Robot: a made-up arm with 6 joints. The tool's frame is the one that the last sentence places.
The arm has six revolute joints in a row. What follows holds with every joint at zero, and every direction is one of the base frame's. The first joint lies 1.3 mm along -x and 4.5 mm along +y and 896.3 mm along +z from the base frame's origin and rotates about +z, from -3.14 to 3.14 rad. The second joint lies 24.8 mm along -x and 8.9 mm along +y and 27.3 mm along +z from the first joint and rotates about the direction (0, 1, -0.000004), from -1.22 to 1.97 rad. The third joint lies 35.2 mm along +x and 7.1 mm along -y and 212.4 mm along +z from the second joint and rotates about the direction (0, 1, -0.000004), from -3.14 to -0.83 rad. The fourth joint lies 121.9 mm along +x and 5.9 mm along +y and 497.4 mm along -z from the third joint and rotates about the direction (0, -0.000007, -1), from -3.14 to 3.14 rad. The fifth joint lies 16.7 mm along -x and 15.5 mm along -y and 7 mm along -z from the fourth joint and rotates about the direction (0, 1, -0.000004), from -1.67 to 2.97 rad. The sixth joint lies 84.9 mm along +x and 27.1 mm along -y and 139.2 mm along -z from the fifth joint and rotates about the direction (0, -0.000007, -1), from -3.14 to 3.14 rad. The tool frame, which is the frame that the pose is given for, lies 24.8 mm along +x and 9.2 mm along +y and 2.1 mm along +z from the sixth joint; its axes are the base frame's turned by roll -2.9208, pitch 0.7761 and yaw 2.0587 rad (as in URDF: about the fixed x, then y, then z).
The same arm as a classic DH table. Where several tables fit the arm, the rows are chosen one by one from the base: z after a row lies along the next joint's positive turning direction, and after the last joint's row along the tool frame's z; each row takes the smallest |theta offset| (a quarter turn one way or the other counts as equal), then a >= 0, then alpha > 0; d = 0 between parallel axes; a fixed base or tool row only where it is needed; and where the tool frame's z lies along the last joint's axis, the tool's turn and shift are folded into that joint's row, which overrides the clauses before.
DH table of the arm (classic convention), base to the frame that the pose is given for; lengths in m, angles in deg. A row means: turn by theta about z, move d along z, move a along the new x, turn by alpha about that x. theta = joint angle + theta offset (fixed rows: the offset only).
base (fixed): a -0.0047, alpha 0, d 0, theta_offset -73.89
joint 1: a -0.0248, alpha -90, d 0.9236, theta_offset 73.89
joint 2: a 0.2153, alpha 0, d 0, theta_offset -80.59
joint 3: a 0.1219, alpha -90, d 0.0077, theta_offset 80.59
joint 4: a -0.0167, alpha 90, d 0.5044, theta_offset 0
joint 5: a 0.0849, alpha -90, d -0.0426, theta_offset 0
joint 6: a 0.026, alpha -45.87, d 0.1416, theta_offset -10.19
tool (fixed): a 0, alpha 0, d -0.0065, theta_offset -102.58
Joint limits (deg, base to tool): -179.91..179.91 -69.9..112.87 -179.91..-47.56 -179.91..179.91 -95.68..170.17 -179.91..179.91

